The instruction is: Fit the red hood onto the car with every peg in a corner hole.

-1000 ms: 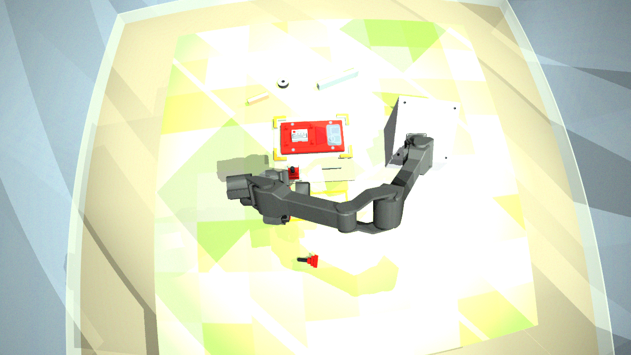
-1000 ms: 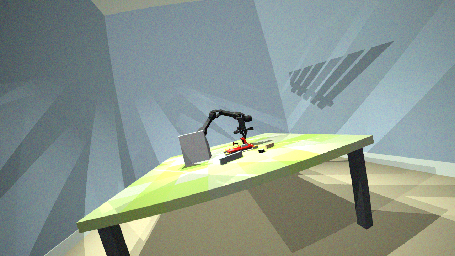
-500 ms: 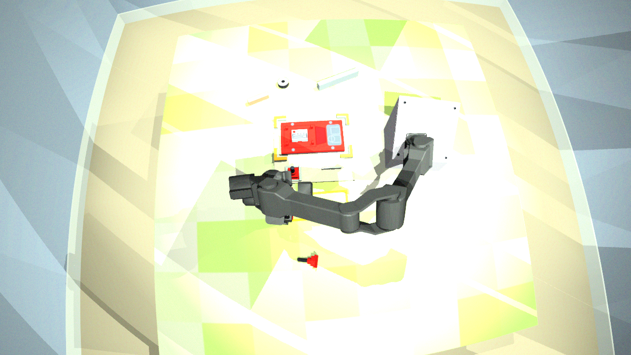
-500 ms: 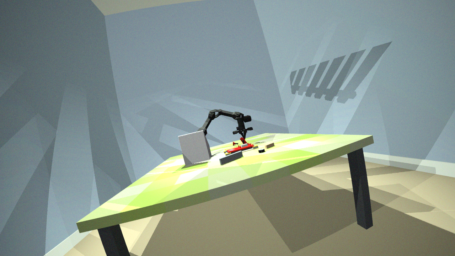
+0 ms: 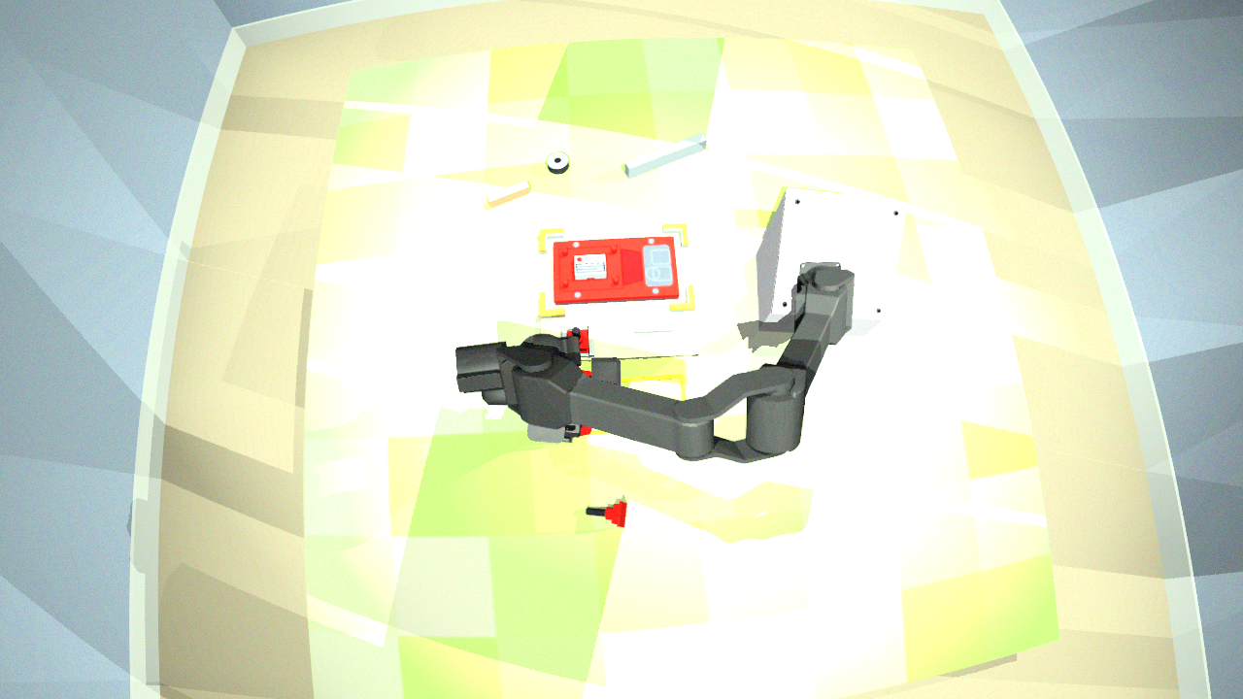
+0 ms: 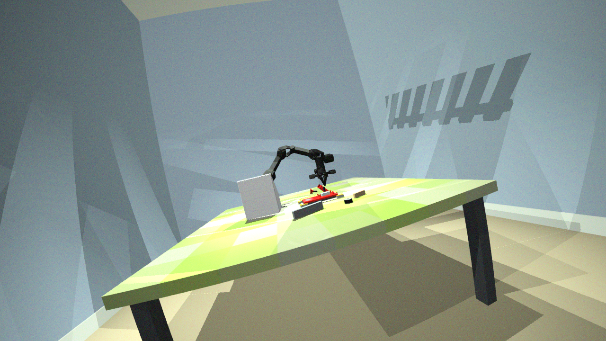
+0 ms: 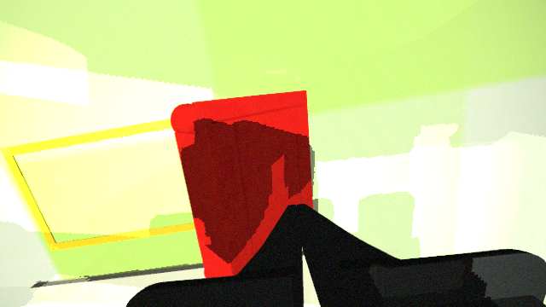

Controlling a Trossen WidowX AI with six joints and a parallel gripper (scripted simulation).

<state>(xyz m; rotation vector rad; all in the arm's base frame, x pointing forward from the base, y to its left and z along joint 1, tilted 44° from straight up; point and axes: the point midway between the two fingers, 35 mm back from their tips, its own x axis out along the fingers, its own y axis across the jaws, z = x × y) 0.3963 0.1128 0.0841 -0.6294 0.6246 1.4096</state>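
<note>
Right now my gripper tip is 20 mm past the red hood, 20 mm above it and 10 mm to the right of it. Round my gripper tip: grey bar: 440 mm to the right, 190 mm behind, 30 mm below; grey engine block: 210 mm to the right, 50 mm behind, 30 mm below; wooden block: 370 mm to the right, 90 mm ahead, 40 mm below.
</note>
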